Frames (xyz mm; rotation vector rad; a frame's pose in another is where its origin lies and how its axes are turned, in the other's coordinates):
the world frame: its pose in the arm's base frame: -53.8 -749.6 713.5 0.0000 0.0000 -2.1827
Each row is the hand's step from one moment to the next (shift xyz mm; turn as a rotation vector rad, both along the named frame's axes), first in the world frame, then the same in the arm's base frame.
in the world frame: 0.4 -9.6 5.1 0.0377 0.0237 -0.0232
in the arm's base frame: -8.1 5.2 5.1 -0.0023 -0.0445 -0.0232
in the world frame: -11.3 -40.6 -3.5 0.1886 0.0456 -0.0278
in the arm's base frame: -26.7 32.6 -3.5 -0.0710 -0.1806 -0.0278
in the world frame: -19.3 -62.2 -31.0 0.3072 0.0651 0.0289
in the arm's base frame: -39.8 51.5 -31.0 -0.1232 -0.2889 0.0289
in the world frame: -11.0 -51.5 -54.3 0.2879 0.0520 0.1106
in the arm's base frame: -35.8 38.6 -54.3 -0.1228 -0.2655 0.1106
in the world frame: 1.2 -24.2 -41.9 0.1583 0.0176 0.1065
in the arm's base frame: -20.5 12.9 -41.9 -0.0765 -0.1397 0.1065
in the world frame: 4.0 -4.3 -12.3 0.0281 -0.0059 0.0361
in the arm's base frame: -5.8 -0.8 -12.3 -0.0210 -0.0196 0.0361
